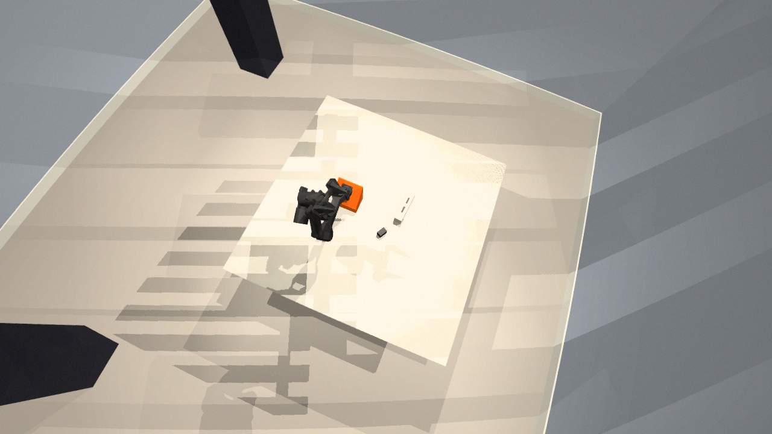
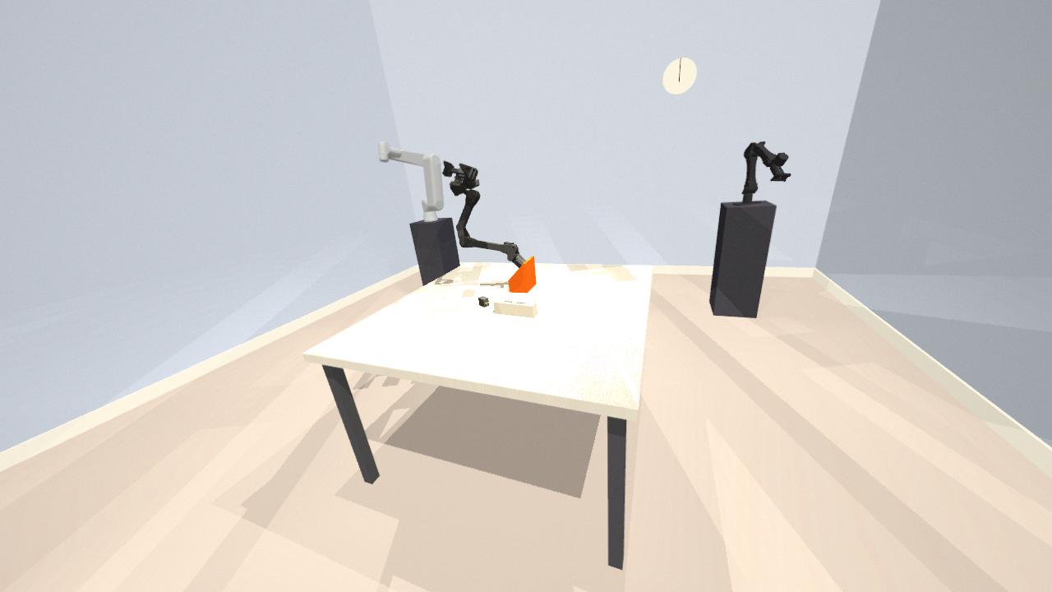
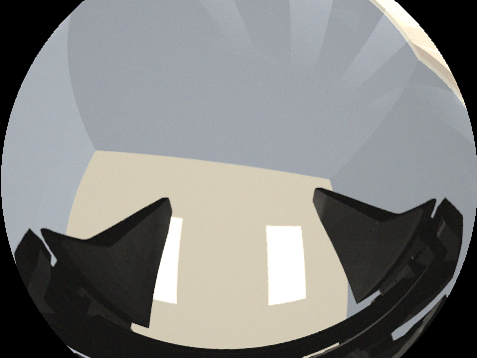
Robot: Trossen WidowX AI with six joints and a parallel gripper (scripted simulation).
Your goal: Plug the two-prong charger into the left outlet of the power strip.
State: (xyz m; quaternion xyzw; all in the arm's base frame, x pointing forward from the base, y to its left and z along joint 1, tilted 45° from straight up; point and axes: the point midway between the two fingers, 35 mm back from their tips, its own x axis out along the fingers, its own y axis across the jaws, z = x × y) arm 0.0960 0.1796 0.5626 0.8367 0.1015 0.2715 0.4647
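My gripper tip is 65 cm above the black two-prong charger, 16 cm to the right of it and 15 cm short of it.
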